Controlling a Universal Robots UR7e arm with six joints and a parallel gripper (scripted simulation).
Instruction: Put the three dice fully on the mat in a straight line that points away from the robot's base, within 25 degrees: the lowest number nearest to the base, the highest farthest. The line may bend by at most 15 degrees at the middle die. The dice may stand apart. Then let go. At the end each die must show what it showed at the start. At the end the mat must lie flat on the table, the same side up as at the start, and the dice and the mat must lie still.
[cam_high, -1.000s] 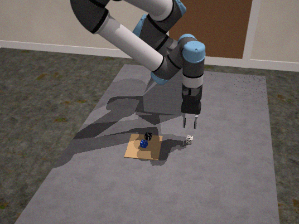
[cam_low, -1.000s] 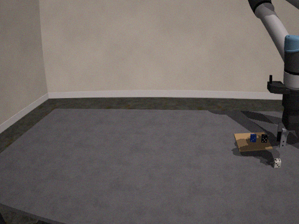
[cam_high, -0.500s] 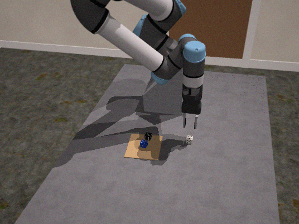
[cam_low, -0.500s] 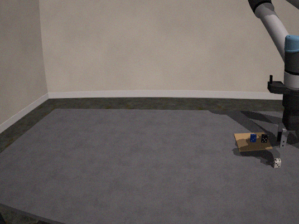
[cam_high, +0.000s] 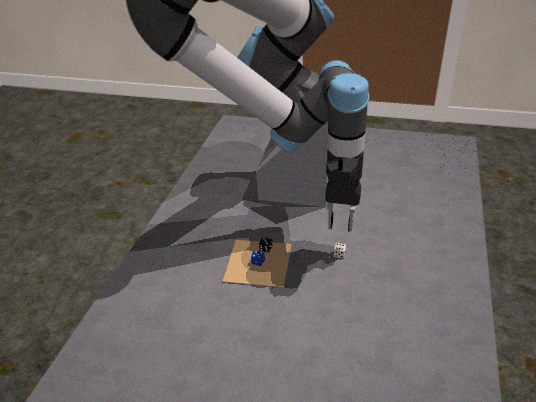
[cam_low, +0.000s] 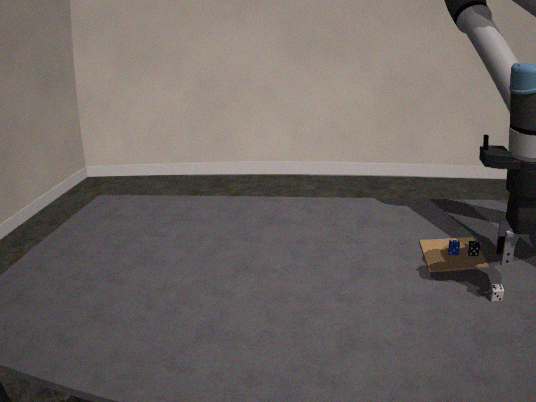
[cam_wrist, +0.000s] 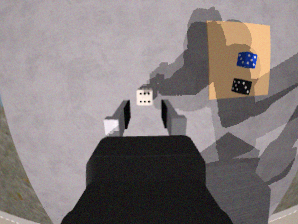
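The white die lies 9 cm below my hand. The rest, counted from my hand: tan mat: 8 cm ahead, 17 cm to the right, 10 cm below; then black die: 4 cm ahead, 17 cm to the right, 9 cm below; then blue die: 8 cm ahead, 17 cm to the right, 9 cm below.
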